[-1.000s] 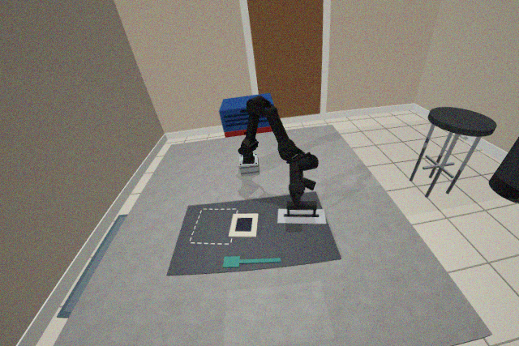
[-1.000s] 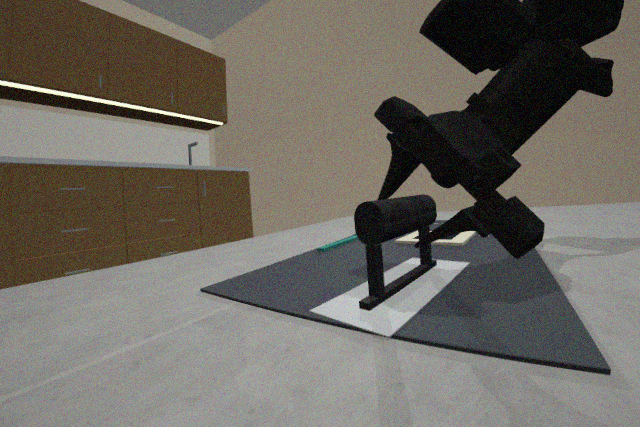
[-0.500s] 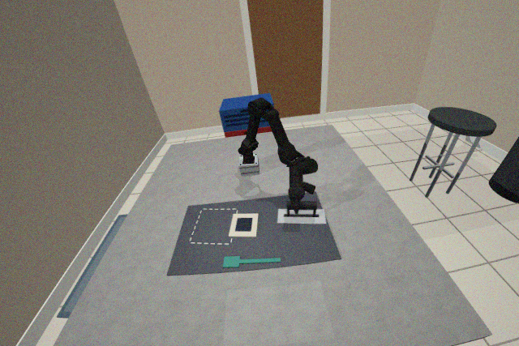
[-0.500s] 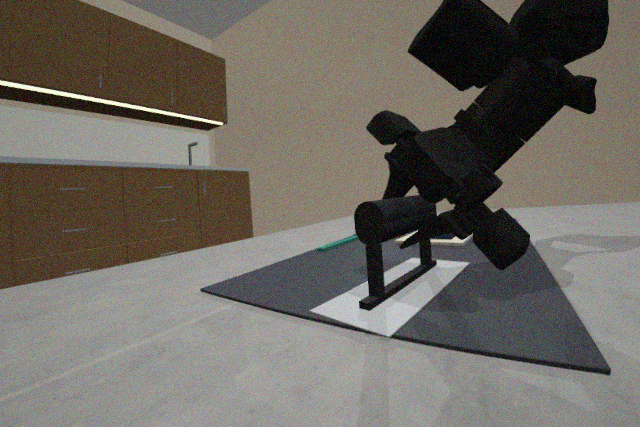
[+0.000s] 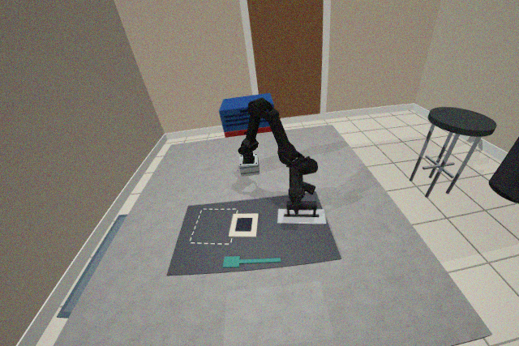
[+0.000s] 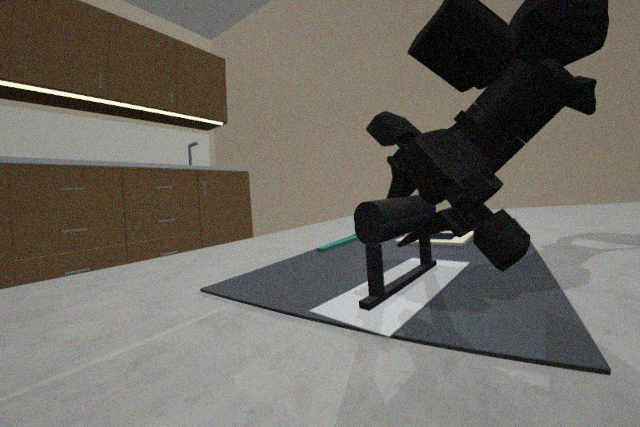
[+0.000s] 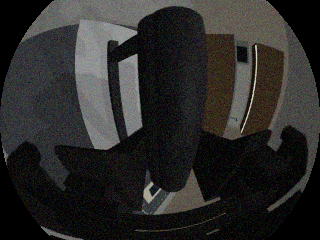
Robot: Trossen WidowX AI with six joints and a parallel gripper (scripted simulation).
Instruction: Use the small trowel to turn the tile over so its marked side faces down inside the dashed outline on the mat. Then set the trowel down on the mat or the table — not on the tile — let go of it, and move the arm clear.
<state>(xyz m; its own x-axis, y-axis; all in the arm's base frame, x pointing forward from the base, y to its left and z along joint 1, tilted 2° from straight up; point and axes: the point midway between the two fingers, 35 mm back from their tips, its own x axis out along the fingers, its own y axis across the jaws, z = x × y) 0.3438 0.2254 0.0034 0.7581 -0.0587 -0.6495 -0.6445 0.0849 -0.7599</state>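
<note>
My gripper tip is now 3 cm short of the dark mat, 19 cm to the left of it and 7 cm above it. Round my gripper tip: teal trowel 17 cm ahead, 20 cm to the right, 5 cm below; grey plate tool 3 cm behind, 1 cm below; cream tile 1 cm ahead, 22 cm to the right, 4 cm below.
</note>
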